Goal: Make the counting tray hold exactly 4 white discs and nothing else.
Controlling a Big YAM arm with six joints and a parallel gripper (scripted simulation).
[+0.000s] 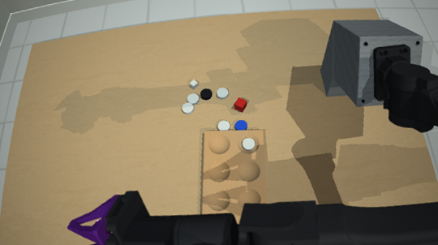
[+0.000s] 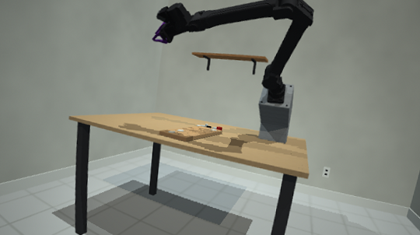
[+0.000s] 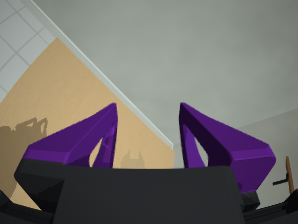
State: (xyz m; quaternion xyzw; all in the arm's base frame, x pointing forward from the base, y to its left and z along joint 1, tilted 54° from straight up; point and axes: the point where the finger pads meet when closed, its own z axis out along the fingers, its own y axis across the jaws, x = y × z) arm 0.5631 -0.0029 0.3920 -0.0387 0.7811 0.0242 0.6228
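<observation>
The black disc lies 16 cm behind my hand, 48 cm to the right of it and 46 cm below it. Also, from my hand: blue disc: 24 cm behind, 36 cm to the right, 46 cm below; red cube: 25 cm behind, 42 cm to the right, 45 cm below; wooden counting tray: 20 cm behind, 16 cm to the right, 46 cm below.
</observation>
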